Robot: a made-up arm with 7 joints. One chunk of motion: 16 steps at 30 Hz.
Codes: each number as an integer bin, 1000 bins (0 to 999) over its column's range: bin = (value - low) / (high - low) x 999, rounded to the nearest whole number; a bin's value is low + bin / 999 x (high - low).
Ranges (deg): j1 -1.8..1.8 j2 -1..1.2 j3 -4.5..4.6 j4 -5.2..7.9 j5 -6.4..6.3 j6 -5.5..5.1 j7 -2.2..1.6
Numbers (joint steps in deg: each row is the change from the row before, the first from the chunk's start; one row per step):
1: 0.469 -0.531 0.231 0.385 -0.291 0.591 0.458
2: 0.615 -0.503 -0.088 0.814 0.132 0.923 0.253
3: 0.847 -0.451 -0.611 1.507 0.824 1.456 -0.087
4: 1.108 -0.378 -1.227 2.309 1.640 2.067 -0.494
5: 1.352 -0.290 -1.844 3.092 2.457 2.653 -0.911
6: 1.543 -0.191 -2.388 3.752 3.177 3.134 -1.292
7: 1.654 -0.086 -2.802 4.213 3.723 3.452 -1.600
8: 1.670 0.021 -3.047 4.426 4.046 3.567 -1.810
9: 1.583 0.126 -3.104 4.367 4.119 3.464 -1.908
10: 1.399 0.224 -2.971 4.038 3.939 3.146 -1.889
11: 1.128 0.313 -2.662 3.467 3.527 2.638 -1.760
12: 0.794 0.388 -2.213 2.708 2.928 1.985 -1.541
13: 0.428 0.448 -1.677 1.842 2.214 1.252 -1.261
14: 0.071 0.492 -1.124 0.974 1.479 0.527 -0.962
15: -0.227 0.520 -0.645 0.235 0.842 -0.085 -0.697
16: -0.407 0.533 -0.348 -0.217 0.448 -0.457 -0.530
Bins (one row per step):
1: 630 213 519 426 481 574 699
2: 670 226 484 459 514 605 645
3: 735 249 427 511 568 656 555
4: 807 282 359 573 632 713 448
5: 875 322 292 632 697 768 339
6: 928 367 232 683 753 814 239
7: 958 415 186 718 796 844 158
8: 963 464 160 734 822 855 103
9: 939 511 153 730 827 845 77
10: 888 556 168 704 813 815 82
11: 813 596 202 661 781 767 116
12: 720 630 251 603 734 705 173
13: 618 658 310 537 678 636 247
14: 519 678 371 471 620 568 325
15: 437 690 423 414 570 510 395
16: 387 696 456 380 539 475 439

